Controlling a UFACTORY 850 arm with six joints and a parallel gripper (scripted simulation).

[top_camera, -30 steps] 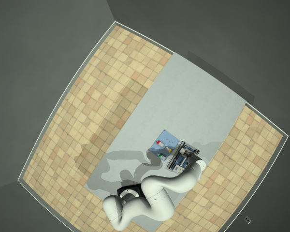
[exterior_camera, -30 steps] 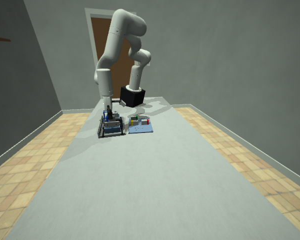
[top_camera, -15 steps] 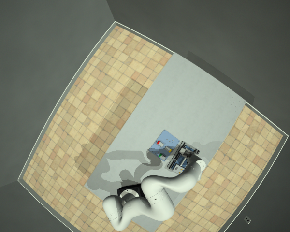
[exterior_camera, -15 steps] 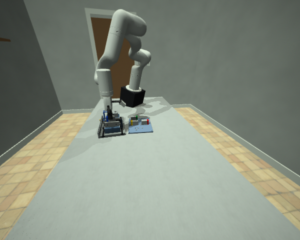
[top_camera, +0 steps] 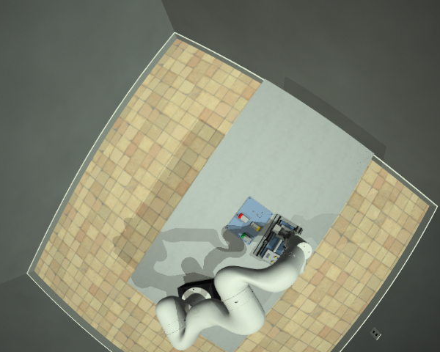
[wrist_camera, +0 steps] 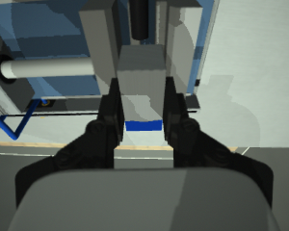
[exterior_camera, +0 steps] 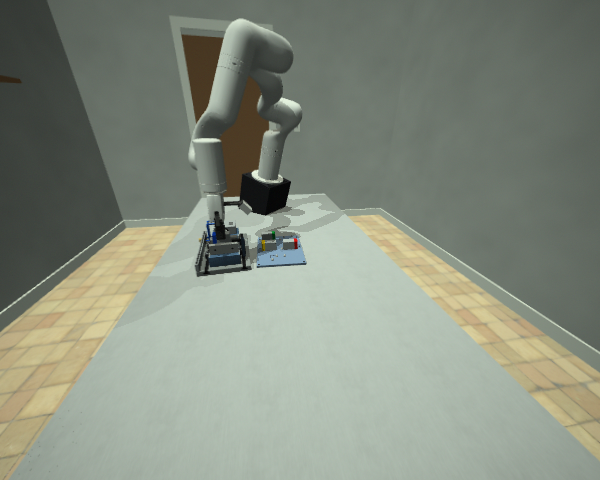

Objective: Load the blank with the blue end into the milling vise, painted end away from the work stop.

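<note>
Right now my hand is 50 mm to the right of the black rod and 40 mm above it. Round my hand: green-ended blank: 190 mm to the left, 150 mm behind, 100 mm below; then yellow-ended blank: 180 mm to the left, 100 mm below, 60 mm behind; then vise: 90 mm below, 70 mm behind, 10 mm to the left.
</note>
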